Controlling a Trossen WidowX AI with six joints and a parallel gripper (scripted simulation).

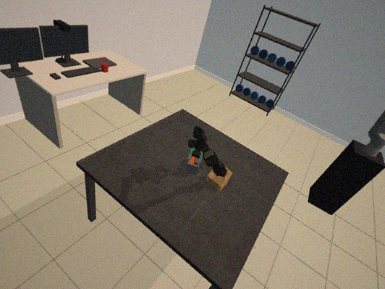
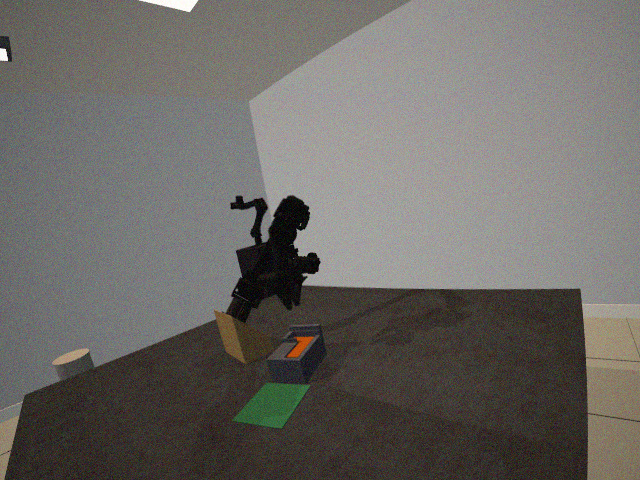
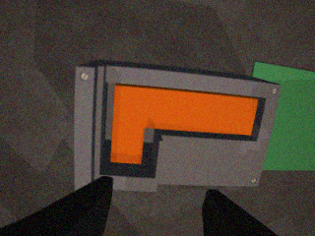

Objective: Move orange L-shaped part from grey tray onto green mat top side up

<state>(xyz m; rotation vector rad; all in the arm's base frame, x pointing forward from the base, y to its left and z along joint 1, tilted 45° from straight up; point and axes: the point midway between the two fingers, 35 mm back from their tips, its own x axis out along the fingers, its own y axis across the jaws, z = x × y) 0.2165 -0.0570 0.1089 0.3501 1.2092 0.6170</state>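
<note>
Now: gripper tip 1 cm to the left of the orange L-shaped part and 11 cm above it. The rest, counted from my gripper tip: green mat 5 cm ahead, 17 cm to the right, 17 cm below.
</note>
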